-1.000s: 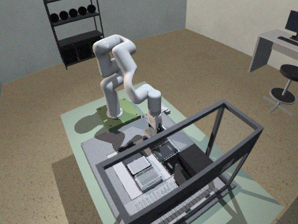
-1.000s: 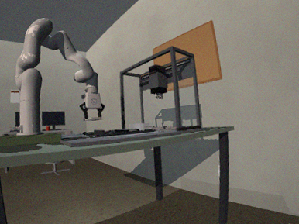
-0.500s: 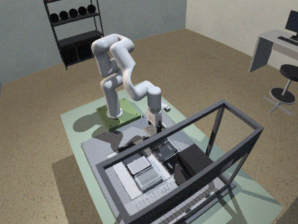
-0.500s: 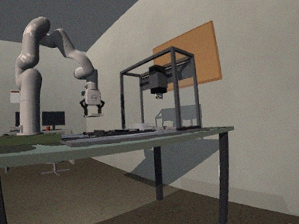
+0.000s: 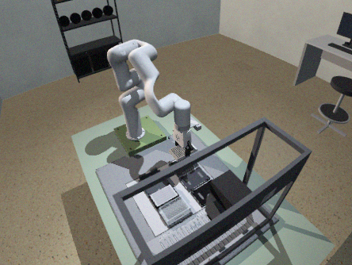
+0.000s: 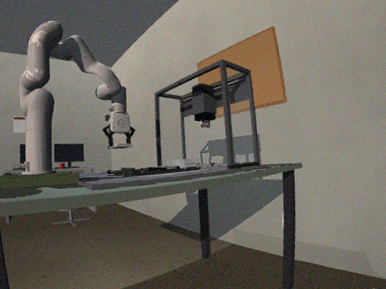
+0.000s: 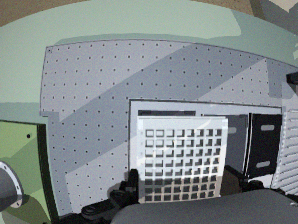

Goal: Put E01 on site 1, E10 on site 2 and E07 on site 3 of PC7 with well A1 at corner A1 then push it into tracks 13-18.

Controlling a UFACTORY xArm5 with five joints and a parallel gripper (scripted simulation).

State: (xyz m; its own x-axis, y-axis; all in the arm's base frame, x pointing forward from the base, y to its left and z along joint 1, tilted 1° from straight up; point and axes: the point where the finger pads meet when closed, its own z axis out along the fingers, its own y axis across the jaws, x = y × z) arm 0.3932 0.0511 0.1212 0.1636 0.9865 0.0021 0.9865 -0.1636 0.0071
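The plate carrier PC7 is 8 cm ahead of my hand, 21 cm to the right of it and 13 cm below it. From my hand the other things lie so: 96-well plate E01: 1 cm below; then nest S3: 22 cm ahead, 4 cm to the right, 14 cm below; then nest S2: 11 cm ahead, 2 cm to the right, 14 cm below.
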